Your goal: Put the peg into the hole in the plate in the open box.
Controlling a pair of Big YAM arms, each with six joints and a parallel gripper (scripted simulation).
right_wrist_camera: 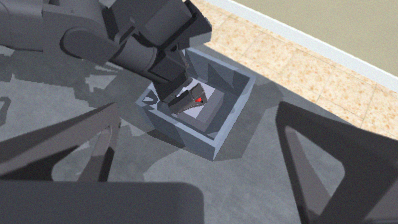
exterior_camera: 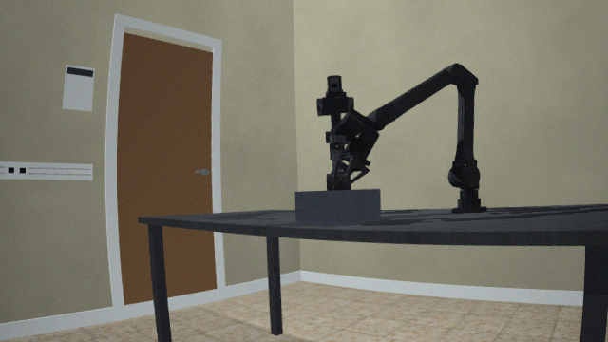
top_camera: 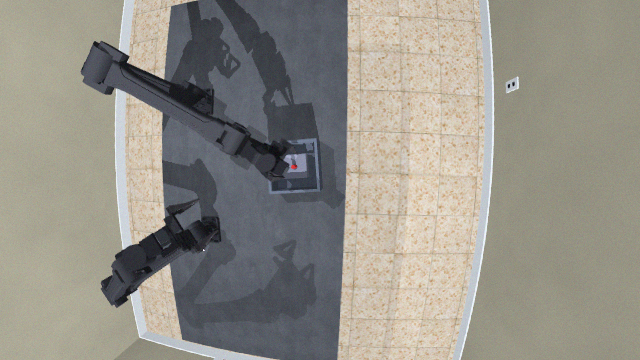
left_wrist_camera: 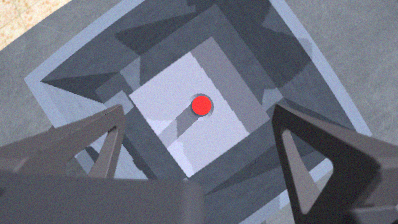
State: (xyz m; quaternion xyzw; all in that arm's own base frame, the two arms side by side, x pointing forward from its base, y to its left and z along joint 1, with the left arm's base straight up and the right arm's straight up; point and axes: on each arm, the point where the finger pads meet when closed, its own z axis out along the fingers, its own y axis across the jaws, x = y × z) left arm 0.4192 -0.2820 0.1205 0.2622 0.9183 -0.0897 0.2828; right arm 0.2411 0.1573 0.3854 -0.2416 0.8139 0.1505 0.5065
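Now: the red peg 10 mm ahead of my left hand, 10 mm to the right of it and 70 mm below it. Round my left hand: grey-blue box: 10 mm ahead, 10 mm to the right, 90 mm below; pale plate: 10 mm ahead, 10 mm to the right, 80 mm below.
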